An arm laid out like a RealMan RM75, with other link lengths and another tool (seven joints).
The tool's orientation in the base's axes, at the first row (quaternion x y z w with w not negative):
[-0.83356, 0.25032, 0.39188, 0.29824]
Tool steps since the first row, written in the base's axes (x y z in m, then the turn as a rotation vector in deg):
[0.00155, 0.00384, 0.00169, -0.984, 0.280, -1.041]
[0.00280, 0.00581, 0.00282, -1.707, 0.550, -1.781]
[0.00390, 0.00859, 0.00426, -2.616, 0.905, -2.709]
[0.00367, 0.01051, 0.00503, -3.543, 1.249, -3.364]
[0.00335, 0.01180, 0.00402, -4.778, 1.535, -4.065]
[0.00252, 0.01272, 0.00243, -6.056, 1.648, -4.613]
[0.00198, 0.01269, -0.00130, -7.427, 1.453, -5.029]
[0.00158, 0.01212, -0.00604, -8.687, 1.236, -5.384]
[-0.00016, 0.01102, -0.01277, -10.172, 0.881, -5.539]
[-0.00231, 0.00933, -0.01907, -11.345, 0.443, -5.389]
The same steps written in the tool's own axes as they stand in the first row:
[-0.00118, -0.00419, 0.00101, 0.226, 0.759, 1.226]
[-0.00174, -0.00672, 0.00117, 0.360, 1.264, 2.159]
[-0.00278, -0.00981, 0.00180, 0.523, 1.888, 3.341]
[-0.00388, -0.01123, 0.00285, 0.460, 2.449, 4.384]
[-0.00349, -0.01161, 0.00442, 0.269, 3.265, 5.566]
[-0.00286, -0.01124, 0.00630, -0.037, 4.183, 6.570]
[-0.00016, -0.00974, 0.00847, -0.445, 5.337, 7.340]
[0.00352, -0.00766, 0.01072, -0.836, 6.415, 8.008]
[0.00814, -0.00373, 0.01430, -1.489, 7.676, 8.590]
[0.01228, 0.00074, 0.01745, -2.195, 8.700, 8.800]

